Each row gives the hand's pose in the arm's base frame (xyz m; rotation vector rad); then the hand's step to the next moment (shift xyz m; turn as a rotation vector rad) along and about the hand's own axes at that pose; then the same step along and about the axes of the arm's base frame.
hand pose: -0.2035 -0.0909 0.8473 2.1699 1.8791 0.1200
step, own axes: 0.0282 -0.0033 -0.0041 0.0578 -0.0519 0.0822
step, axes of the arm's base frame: 0.0003 0.0287 0.0000 -0.0214 0.0511 -0.0986
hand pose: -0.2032 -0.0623 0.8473 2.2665 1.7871 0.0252
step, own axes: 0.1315 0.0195 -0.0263 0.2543 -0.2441 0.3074
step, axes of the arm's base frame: 0.0464 0.1269 0.0107 -0.1183 0.2382 -0.3847
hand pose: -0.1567 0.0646 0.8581 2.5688 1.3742 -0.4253
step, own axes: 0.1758 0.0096 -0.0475 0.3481 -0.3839 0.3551
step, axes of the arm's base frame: 0.1082 0.1460 -0.0150 -0.1931 0.3735 -0.4667
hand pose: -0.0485 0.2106 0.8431 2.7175 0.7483 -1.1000
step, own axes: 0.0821 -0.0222 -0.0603 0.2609 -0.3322 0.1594
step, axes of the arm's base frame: 0.0772 0.0693 -0.0101 -0.0999 0.3489 -0.2686
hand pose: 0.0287 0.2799 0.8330 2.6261 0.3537 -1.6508
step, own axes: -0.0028 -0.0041 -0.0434 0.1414 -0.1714 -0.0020
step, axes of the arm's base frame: 0.0365 0.0094 0.0220 0.0260 0.1927 -0.1075
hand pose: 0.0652 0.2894 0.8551 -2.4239 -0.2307 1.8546
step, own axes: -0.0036 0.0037 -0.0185 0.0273 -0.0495 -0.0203
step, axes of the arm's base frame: 0.0172 -0.0037 0.0077 0.0231 0.0539 -0.0130
